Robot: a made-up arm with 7 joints.
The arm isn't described. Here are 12 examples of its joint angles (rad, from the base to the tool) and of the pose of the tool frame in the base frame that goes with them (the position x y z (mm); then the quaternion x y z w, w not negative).
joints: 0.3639 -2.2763 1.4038 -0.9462 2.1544 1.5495 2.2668
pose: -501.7 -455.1 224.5 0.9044 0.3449 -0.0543 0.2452
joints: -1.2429 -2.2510 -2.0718 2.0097 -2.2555 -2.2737 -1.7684
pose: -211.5 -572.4 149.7 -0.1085 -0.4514 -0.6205 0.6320
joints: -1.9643 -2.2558 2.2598 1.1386 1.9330 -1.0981 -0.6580
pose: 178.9 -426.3 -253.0 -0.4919 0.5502 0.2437 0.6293
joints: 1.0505 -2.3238 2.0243 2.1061 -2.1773 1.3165 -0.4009
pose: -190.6 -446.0 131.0 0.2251 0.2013 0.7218 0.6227
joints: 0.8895 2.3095 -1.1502 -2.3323 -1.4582 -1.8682 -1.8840
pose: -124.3 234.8 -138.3 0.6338 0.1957 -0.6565 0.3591
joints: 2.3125 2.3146 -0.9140 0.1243 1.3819 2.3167 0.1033
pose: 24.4 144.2 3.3 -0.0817 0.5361 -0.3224 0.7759
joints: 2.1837 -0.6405 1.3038 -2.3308 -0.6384 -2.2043 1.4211
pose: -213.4 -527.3 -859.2 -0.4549 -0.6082 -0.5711 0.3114
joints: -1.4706 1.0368 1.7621 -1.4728 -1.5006 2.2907 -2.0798
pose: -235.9 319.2 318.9 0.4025 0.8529 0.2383 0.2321
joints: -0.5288 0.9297 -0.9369 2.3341 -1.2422 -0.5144 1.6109
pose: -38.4 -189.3 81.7 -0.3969 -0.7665 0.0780 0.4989
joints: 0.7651 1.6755 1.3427 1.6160 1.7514 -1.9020 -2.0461
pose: 278.9 721.7 -237.4 0.7903 -0.2510 -0.5580 0.0330
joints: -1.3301 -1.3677 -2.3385 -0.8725 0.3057 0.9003 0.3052
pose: 192.5 -235.1 320.8 -0.2814 0.4421 0.6123 0.5920
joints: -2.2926 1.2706 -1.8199 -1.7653 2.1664 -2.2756 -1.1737
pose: 192.5 240.4 -133.8 0.1758 0.2166 0.1912 0.9411
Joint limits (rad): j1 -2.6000..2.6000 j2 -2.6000..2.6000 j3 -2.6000..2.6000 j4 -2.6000..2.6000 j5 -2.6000..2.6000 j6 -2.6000..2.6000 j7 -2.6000..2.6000
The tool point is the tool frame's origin. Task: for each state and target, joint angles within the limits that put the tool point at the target. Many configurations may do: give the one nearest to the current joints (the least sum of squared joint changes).
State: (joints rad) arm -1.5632 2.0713 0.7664 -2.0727 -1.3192 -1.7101 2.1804
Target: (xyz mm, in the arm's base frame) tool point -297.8 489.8 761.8
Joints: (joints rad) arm -1.3387 1.4356 0.8033 -1.9050 -1.2022 -1.6285 2.2669
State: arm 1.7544 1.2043 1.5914 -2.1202 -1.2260 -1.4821 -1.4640
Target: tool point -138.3 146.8 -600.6
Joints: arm 1.8905 0.8247 1.6351 -1.9856 -1.0481 -1.4689 -1.6374
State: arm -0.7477 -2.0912 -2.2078 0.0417 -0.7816 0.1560 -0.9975
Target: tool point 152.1 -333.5 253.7
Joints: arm -0.5592 -2.0857 -2.2556 0.4372 -0.9255 0.0988 -1.3644
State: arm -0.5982 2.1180 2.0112 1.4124 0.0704 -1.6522 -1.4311
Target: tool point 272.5 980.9 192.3
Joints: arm -0.7328 1.3064 1.6693 1.4102 0.4330 -1.6805 -1.9394
